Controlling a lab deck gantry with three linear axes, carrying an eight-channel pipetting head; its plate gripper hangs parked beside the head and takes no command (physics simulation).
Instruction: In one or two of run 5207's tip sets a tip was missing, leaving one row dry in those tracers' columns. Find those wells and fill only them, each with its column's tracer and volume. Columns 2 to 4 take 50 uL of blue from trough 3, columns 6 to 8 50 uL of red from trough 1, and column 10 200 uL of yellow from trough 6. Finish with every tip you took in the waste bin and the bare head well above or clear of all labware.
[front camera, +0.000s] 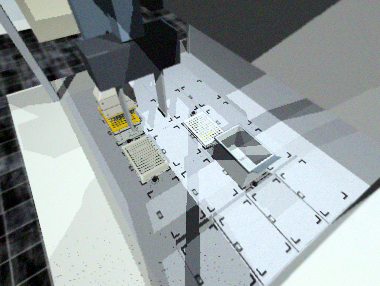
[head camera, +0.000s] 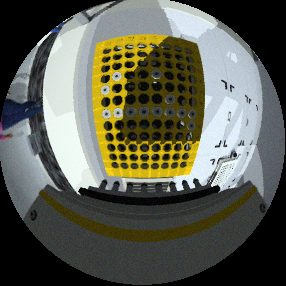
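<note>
The pipetting head (front camera: 116, 100) stands over the yellow tip rack (front camera: 121, 121) (head camera: 99, 125) at the left back. In the head view one rack line holds a full row of pale tips, a few more tips sit singly, and many holes are dark. The head's channels (head camera: 145, 188) show at the lower edge; whether they carry tips is hidden. The trough block (front camera: 146, 159) (head camera: 150, 187) stands in front of the rack. The white well plate (front camera: 200, 131) (head camera: 226, 172) lies to the right. The open waste bin (front camera: 251, 168) stands beside it. The parked gripper (front camera: 148, 120) is open and empty.
A dark carrier block (front camera: 157, 50) holds the gripper's paddles beside the head; one paddle hangs in front of the rack in the front view. A tall side wall (front camera: 225, 65) bounds the deck. A blue shape (head camera: 20, 112) shows at the head view's left edge.
</note>
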